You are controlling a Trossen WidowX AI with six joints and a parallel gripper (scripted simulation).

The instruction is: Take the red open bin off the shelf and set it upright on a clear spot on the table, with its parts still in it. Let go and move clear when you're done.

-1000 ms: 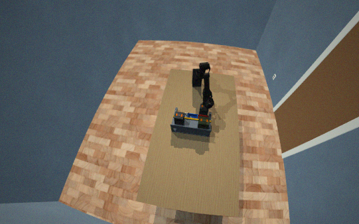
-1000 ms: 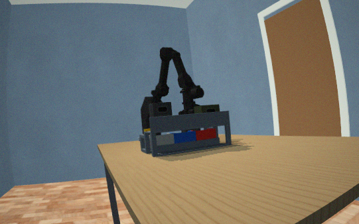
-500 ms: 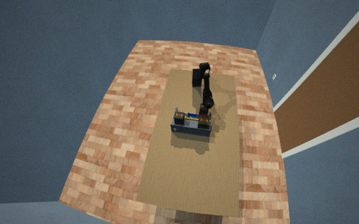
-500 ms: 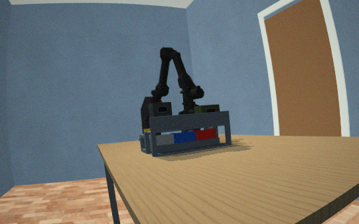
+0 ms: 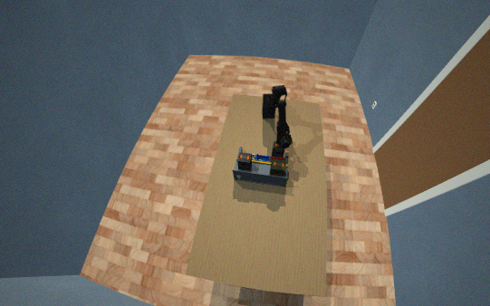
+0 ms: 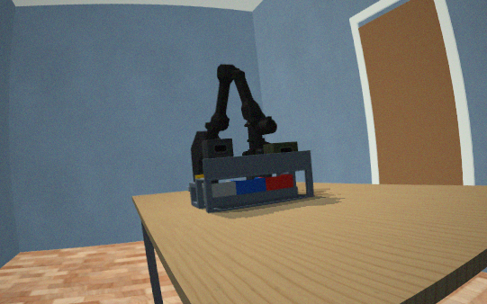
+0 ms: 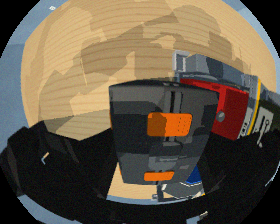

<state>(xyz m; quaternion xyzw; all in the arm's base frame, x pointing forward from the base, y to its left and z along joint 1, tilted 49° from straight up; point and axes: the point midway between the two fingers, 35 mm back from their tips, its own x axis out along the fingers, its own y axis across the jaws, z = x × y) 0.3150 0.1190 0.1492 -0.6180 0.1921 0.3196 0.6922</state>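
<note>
My hand is 110 mm short of the red bin, 20 mm to the right of it and 80 mm above it. Round my hand: blue bin 140 mm ahead, 80 mm to the right, 80 mm below; grey bin 160 mm ahead, 190 mm to the right, 80 mm below.
</note>
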